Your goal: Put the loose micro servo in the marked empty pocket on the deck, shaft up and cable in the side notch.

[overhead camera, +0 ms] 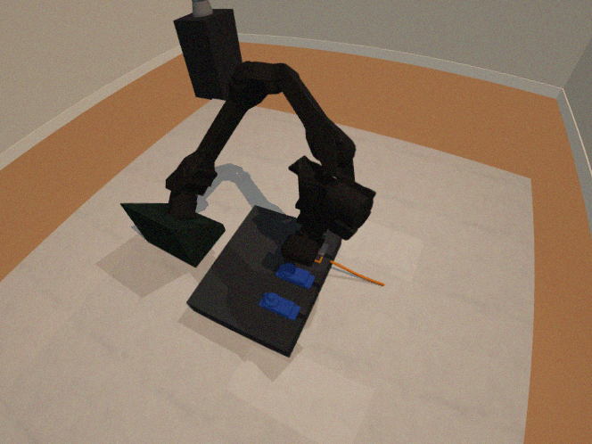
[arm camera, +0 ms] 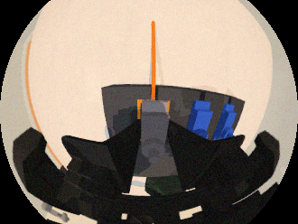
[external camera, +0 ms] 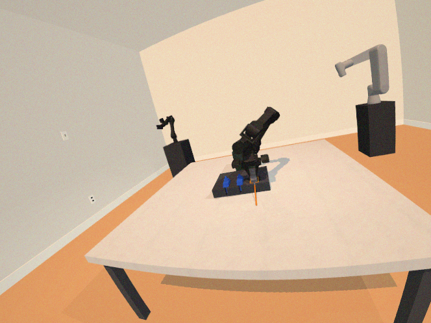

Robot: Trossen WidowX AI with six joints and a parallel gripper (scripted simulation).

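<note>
My gripper tip is now 120 mm past the dark deck, 80 mm to the left of it and 50 mm above it.
</note>
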